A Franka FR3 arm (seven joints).
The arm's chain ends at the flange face. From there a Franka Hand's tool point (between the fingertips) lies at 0.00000 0.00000 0.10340 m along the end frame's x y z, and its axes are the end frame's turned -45 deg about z.
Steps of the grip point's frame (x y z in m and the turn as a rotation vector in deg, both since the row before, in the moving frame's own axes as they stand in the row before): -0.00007, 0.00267, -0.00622, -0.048, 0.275, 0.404; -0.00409, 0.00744, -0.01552, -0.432, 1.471, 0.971; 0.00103, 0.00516, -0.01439, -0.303, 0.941, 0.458; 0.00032, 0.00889, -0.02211, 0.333, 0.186, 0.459; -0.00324, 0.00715, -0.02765, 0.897, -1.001, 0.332
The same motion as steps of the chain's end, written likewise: 0.00143, 0.00223, -0.00622, 0.161, 0.228, 0.404; -0.00007, 0.00946, -0.01548, 0.735, 1.346, 0.971; 0.00279, 0.00373, -0.01437, 0.451, 0.880, 0.458; 0.00670, 0.00672, -0.02211, 0.367, -0.104, 0.459; 0.00519, 0.00722, -0.02762, -0.074, -1.342, 0.332
